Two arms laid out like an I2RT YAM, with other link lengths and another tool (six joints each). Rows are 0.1 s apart.
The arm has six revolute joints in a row. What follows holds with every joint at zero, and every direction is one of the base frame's. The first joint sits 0.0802 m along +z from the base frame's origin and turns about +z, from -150 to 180 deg. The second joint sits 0.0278 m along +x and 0.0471 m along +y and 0.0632 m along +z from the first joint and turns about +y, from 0 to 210 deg. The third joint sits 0.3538 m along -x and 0.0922 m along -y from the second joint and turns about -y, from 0 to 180 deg. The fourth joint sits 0.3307 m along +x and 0.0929 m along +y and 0.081 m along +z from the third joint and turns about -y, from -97 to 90 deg. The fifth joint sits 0.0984 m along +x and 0.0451 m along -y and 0.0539 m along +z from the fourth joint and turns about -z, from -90 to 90 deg. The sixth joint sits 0.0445 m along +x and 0.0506 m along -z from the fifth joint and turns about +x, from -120 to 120 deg. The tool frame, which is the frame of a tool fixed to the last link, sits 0.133 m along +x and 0.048 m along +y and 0.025 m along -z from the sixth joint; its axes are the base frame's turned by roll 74, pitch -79 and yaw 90 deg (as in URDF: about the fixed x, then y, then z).
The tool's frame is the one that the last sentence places.
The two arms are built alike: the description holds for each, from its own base.
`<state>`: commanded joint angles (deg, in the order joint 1, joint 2, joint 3, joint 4, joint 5, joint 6); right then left.
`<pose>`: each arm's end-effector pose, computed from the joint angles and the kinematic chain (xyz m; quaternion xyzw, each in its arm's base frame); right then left.
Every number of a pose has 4 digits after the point. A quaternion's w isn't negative.
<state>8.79 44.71 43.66 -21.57 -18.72 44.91 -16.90 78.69 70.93 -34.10 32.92 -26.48</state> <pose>0.3260 0.1603 0.3891 -0.8582 0.1537 -0.4434 0.2079 0.4275 -0.2000 0.3192 0.8167 0.0103 0.2334 0.5276</pose>
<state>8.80 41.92 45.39 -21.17 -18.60 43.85 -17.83 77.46 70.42 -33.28 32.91 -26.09</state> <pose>0.3131 0.1583 0.4223 -0.8372 0.1413 -0.4828 0.2145 0.4222 -0.2060 0.3265 0.8118 -0.0053 0.2406 0.5320</pose>
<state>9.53 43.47 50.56 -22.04 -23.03 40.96 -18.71 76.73 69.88 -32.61 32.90 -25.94</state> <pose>0.3018 0.1729 0.4611 -0.8275 0.0887 -0.5008 0.2378 0.4177 -0.2118 0.3293 0.8089 -0.0159 0.2427 0.5354</pose>
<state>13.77 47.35 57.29 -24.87 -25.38 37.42 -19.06 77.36 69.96 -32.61 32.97 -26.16</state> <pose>0.2913 0.2021 0.4919 -0.8272 0.0220 -0.5001 0.2552 0.4182 -0.2154 0.3253 0.8105 -0.0148 0.2364 0.5358</pose>
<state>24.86 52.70 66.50 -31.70 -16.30 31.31 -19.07 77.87 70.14 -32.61 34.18 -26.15</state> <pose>0.2816 0.2455 0.5110 -0.8345 -0.0453 -0.5051 0.2155 0.4180 -0.2191 0.3240 0.8085 -0.0175 0.2282 0.5422</pose>
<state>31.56 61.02 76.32 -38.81 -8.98 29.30 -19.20 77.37 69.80 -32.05 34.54 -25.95</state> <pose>0.2963 0.2804 0.5170 -0.8555 -0.0724 -0.4828 0.1724 0.4164 -0.2206 0.3268 0.8051 -0.0239 0.2311 0.5457</pose>
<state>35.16 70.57 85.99 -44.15 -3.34 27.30 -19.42 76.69 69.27 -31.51 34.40 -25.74</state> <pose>0.3274 0.3127 0.5148 -0.8717 -0.0917 -0.4653 0.1236 0.4143 -0.2212 0.3288 0.8031 -0.0293 0.2359 0.5463</pose>
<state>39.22 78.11 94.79 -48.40 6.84 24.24 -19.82 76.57 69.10 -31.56 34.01 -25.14</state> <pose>0.3555 0.3356 0.5145 -0.8712 -0.1022 -0.4779 0.0473 0.4130 -0.2226 0.3278 0.8045 -0.0354 0.2369 0.5434</pose>
